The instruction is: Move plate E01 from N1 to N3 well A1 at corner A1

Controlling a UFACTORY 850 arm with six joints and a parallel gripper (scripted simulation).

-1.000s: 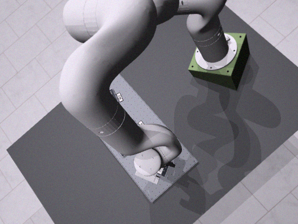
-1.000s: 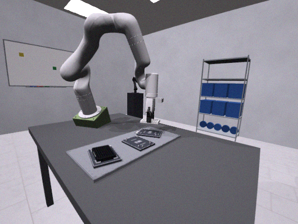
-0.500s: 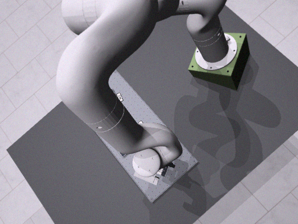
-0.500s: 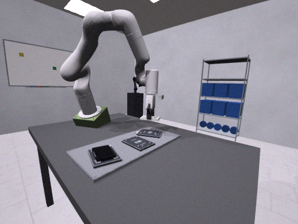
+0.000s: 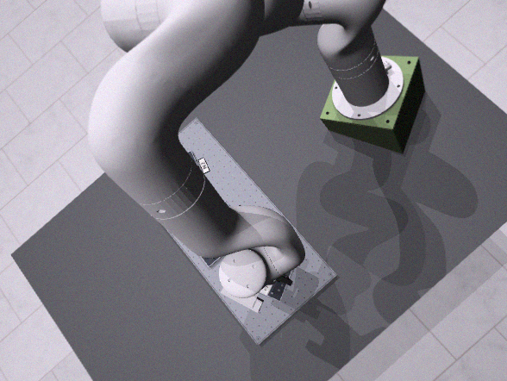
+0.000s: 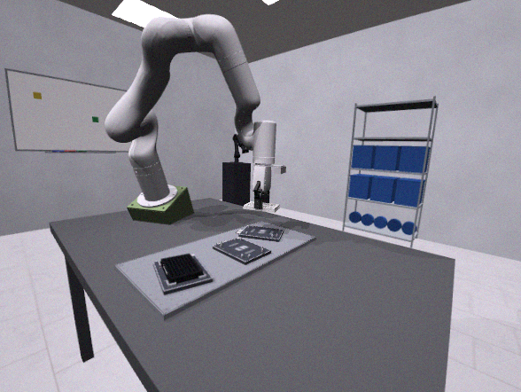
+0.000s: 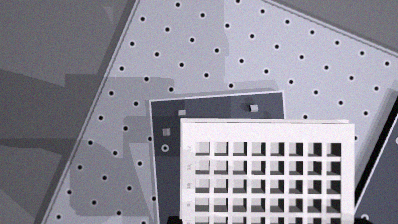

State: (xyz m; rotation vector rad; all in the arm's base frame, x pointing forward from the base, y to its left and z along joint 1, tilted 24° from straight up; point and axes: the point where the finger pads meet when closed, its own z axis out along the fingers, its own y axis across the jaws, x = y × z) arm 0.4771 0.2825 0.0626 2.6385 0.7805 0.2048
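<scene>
Right now my hand is 160 mm to the left of the nest N3, 130 mm above it and 80 mm short of it. From my hand the other things lie so: dark nest N1 (130 mm below, 10 mm to the left, 10 mm behind); white well plate E01 (10 mm below); black plate E07 (380 mm to the right, 110 mm below, 100 mm ahead).
</scene>
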